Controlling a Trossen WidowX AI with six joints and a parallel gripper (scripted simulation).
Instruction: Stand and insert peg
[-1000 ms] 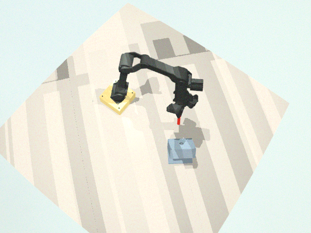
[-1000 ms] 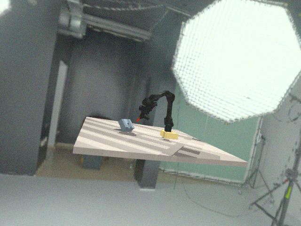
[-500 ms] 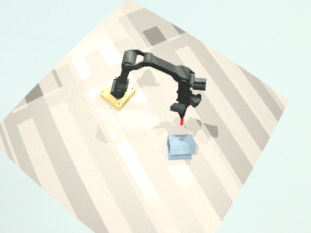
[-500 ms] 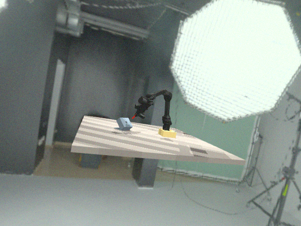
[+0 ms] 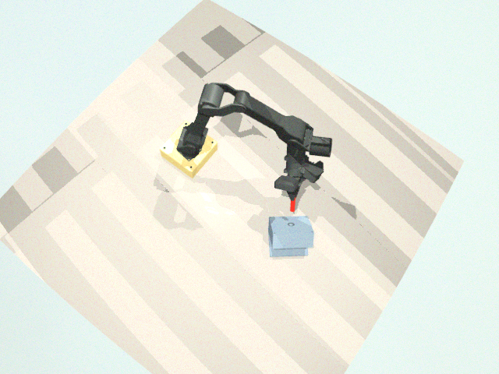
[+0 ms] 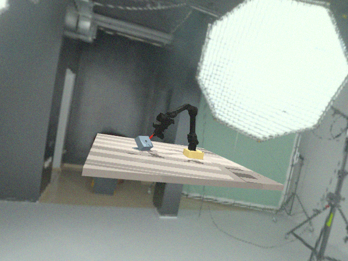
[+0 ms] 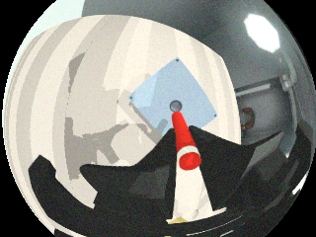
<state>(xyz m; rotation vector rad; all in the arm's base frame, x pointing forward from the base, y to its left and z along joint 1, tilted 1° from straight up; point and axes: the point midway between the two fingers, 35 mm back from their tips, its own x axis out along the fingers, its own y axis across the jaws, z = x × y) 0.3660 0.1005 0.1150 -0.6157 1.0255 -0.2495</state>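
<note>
Now: the sloped panel 80 mm below my gripper tip, 60 mm to the right of it and 60 mm ahead of it. The rest, counted from my gripper tip: red peg 10 mm to the left, 10 mm behind, 10 mm above.
</note>
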